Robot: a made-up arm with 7 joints.
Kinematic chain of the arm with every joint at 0, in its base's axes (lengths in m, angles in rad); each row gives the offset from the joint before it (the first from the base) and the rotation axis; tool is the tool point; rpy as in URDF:
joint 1: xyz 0 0 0.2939 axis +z
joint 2: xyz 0 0 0 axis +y
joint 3: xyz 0 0 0.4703 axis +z
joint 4: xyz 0.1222 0 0 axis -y
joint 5: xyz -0.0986 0 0.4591 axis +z
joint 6: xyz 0 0 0 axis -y
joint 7: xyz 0.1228 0 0 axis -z
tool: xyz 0 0 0 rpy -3.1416 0 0
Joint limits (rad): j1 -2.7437..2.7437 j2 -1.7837..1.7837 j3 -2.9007..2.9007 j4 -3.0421..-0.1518 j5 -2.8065..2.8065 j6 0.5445..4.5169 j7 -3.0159..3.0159
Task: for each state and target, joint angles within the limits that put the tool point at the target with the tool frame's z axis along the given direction. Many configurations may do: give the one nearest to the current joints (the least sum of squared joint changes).
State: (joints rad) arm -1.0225 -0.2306 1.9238 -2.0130 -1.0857 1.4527 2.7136
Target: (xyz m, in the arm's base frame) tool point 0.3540 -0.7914 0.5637 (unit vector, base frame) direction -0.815 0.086 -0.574
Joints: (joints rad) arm -1.7935 0.5673 0.9451 -1.4698 -1.1167 1.0784 2.7136
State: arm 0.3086 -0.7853 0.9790 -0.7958 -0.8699 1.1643 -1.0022
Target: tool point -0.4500 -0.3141 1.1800 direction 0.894 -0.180 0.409
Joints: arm 0.9276 -1.0382 0.2974 -0.9338 -1.2890 1.7240 -1.0022
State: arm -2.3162 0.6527 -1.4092 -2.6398 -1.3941 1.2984 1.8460
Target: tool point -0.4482 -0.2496 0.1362 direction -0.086 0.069 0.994
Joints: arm -1.4860 0.9664 -0.9245 -2.5018 -1.4826 0.8306 1.8460
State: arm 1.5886 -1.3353 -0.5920 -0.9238 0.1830 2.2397 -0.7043
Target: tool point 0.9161 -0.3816 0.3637 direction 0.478 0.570 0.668
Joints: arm 2.1930 -1.7837 -1.0754 -1.2706 0.3278 2.4808 -0.7043
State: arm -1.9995 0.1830 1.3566 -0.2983 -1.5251 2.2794 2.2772
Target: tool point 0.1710 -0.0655 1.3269 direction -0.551 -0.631 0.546
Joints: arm -1.3768 0.0797 1.1352 -0.1538 -2.1771 2.1136 2.2772
